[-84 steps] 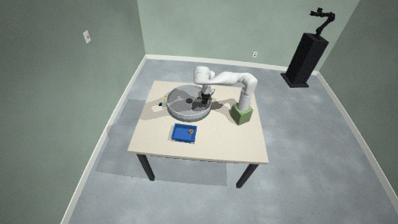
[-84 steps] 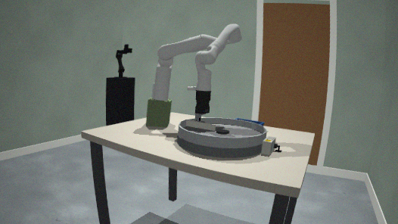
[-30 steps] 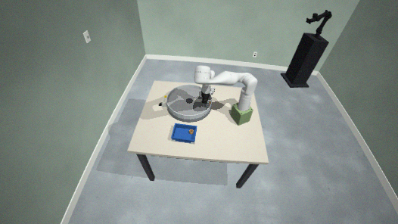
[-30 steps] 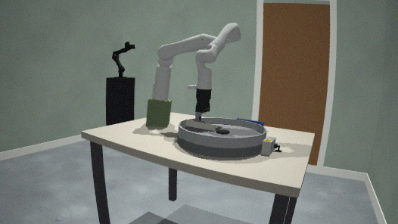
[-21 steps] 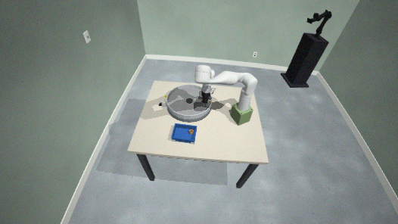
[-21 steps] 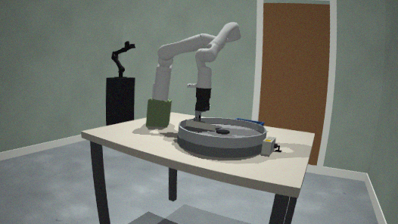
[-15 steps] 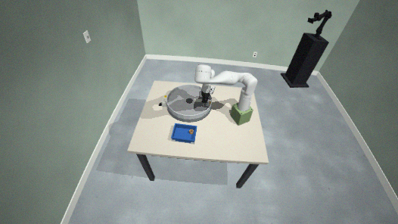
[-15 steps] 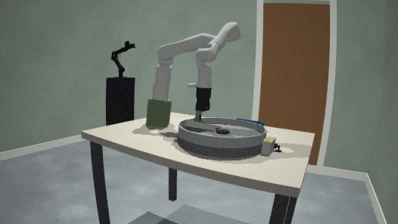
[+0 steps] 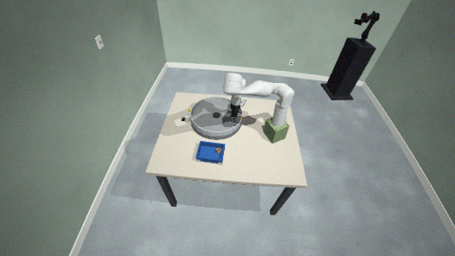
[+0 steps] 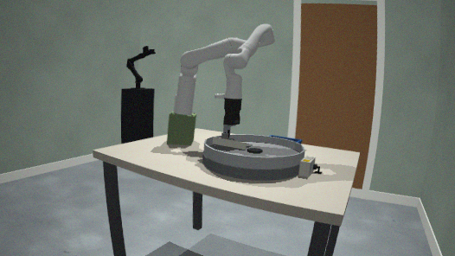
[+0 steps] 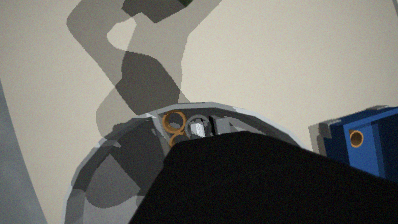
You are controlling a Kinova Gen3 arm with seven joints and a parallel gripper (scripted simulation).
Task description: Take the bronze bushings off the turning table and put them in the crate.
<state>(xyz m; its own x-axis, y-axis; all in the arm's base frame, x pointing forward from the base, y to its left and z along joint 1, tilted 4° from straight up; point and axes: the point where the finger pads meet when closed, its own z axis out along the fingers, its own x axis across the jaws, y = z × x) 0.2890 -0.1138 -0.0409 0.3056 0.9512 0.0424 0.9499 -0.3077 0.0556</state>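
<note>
Right now my hand is 160 mm short of the grey turning table, 90 mm to the left of it and 40 mm above it. Round my hand: blue crate 260 mm to the left, 220 mm ahead, 70 mm below.
</note>
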